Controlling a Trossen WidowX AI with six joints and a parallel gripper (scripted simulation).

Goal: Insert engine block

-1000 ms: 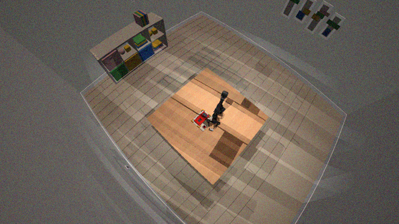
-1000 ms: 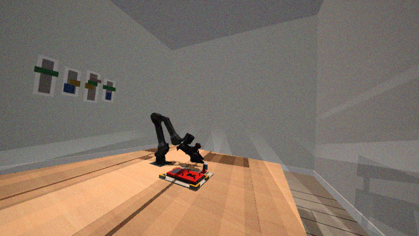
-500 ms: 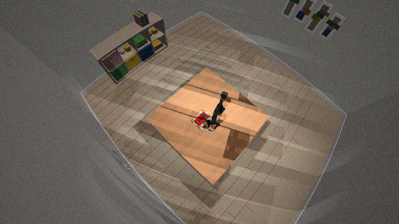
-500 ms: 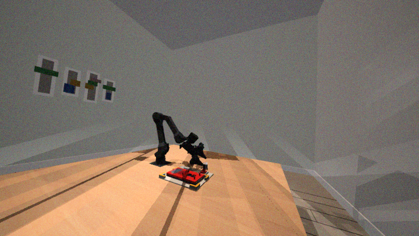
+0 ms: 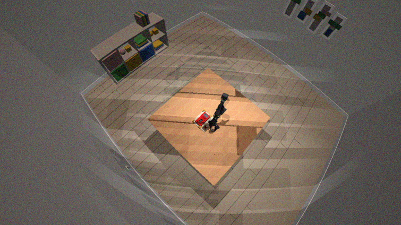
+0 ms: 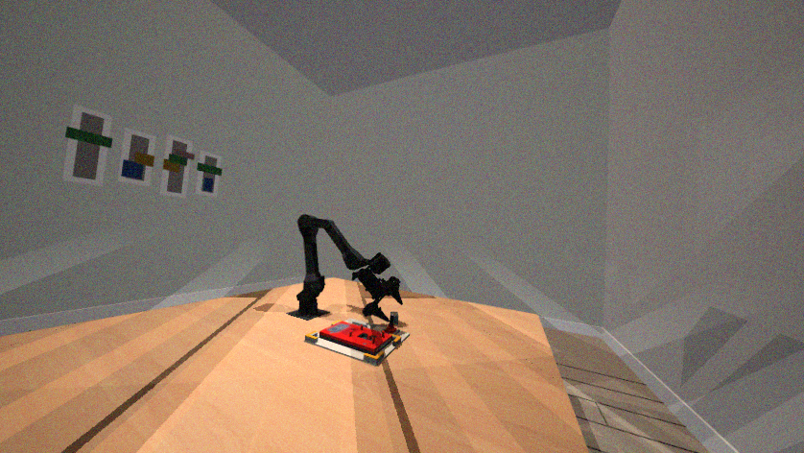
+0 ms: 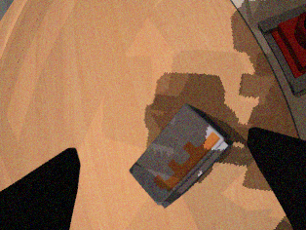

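My gripper tip is 1 cm past the engine block and 3 cm above it.
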